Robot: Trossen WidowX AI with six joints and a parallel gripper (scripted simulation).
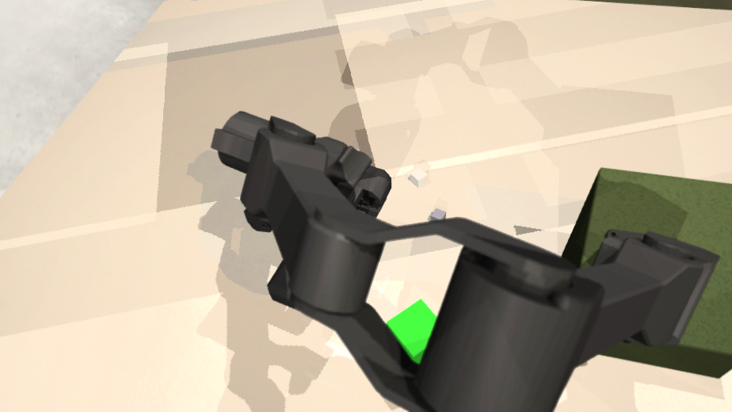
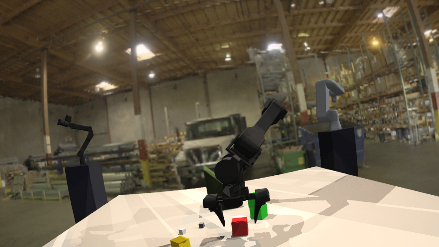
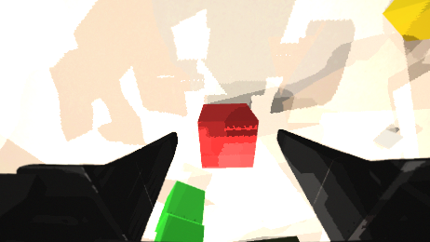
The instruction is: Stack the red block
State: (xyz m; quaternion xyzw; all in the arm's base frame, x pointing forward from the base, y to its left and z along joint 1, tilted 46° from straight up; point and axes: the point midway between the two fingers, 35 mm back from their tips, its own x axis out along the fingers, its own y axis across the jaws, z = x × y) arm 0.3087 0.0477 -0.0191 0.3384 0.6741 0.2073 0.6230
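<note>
Right now my gripper tip is 10 mm above the red block. Round my gripper tip: yellow block 170 mm to the right, 70 mm ahead, 10 mm below.
</note>
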